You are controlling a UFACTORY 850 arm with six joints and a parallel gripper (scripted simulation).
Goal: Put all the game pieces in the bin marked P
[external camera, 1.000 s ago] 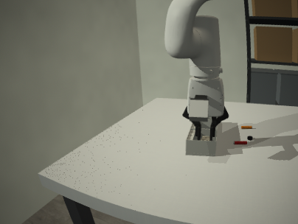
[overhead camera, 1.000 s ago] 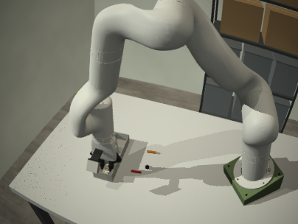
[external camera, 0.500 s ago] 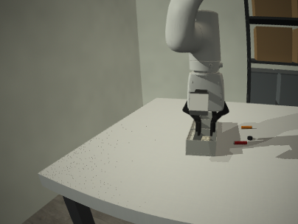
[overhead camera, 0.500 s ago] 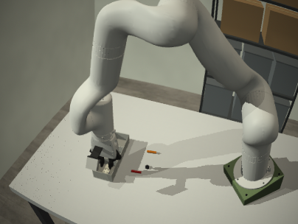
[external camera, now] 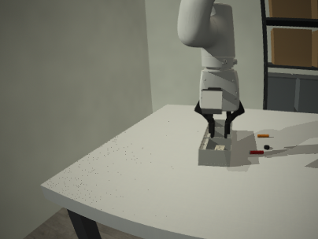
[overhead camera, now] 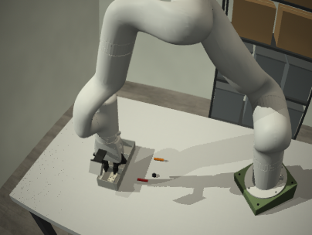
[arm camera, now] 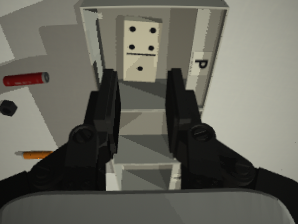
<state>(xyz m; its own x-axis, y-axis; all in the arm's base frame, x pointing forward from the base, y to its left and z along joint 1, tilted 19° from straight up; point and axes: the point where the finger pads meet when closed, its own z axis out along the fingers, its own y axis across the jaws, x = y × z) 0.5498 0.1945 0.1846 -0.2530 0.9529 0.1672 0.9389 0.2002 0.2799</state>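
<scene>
Now: hand 6 cm above the beige tile. Also, from my hand: red stick: 10 cm behind, 8 cm below, 7 cm to the right; then blue die: 7 cm below; then grey bin: 8 cm to the right, 6 cm below, 3 cm ahead.
</scene>
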